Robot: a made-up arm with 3 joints.
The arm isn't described. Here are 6 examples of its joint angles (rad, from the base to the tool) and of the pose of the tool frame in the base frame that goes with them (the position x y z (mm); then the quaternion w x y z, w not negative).
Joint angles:
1: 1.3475 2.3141 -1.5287
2: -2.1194 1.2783 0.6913
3: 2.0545 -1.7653 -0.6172
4: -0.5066 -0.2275 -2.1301
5: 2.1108 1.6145 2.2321
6: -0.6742 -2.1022 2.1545
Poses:
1: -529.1 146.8 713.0 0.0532 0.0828 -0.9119 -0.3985
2: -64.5 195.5 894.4 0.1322 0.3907 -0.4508 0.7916
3: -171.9 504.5 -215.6 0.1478 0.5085 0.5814 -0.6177
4: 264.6 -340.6 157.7 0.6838 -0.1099 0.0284 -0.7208
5: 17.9 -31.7 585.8 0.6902 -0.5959 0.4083 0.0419
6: -310.5 -193.6 195.8 0.0774 0.5854 0.6409 0.4906
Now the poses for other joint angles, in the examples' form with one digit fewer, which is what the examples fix.
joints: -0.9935 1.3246 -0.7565
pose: 436 -89 863 0.783 0.472 -0.394 0.093
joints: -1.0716 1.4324 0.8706
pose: 59 91 905 0.426 0.066 -0.653 0.623
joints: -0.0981 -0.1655 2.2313
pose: 93 41 166 0.394 0.072 0.040 0.916
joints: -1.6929 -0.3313 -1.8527
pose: 448 165 118 0.983 -0.162 -0.033 -0.079
